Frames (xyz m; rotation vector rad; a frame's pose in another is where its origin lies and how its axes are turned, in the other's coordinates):
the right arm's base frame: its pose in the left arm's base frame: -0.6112 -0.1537 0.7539 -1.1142 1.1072 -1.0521
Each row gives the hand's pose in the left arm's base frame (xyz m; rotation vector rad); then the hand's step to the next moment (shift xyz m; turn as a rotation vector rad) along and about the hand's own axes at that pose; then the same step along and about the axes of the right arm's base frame.
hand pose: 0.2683 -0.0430 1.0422 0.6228 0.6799 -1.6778
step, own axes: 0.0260 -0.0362 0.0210 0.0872 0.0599 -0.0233
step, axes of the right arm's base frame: 0.0202 -0.0066 -0.0445 0.0675 0.0801 0.0275
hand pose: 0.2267 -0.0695 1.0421 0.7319 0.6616 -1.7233
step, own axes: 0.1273 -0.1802 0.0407 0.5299 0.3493 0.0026
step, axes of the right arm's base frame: 0.0413 0.0320 -0.2182 0.4949 0.3762 0.1278
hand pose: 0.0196 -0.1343 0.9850 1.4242 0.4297 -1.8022
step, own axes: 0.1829 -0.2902 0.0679 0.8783 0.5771 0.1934
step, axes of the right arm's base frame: -0.0833 0.1931 -0.2794 0.9199 0.5385 0.0754
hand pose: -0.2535 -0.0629 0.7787 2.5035 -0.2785 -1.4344
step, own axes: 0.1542 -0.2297 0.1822 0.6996 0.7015 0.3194
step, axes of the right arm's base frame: -0.1261 0.2968 -0.0757 0.9565 0.3912 -0.1251
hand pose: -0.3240 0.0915 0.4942 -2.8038 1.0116 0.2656
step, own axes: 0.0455 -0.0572 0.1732 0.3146 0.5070 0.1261
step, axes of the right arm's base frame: -0.0200 0.1824 0.0411 0.5593 0.1447 -0.1953
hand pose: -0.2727 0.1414 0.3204 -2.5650 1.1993 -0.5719
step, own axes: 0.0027 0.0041 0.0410 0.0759 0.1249 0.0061
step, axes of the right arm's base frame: 0.0093 0.0380 0.0133 0.1336 0.0131 -0.0581
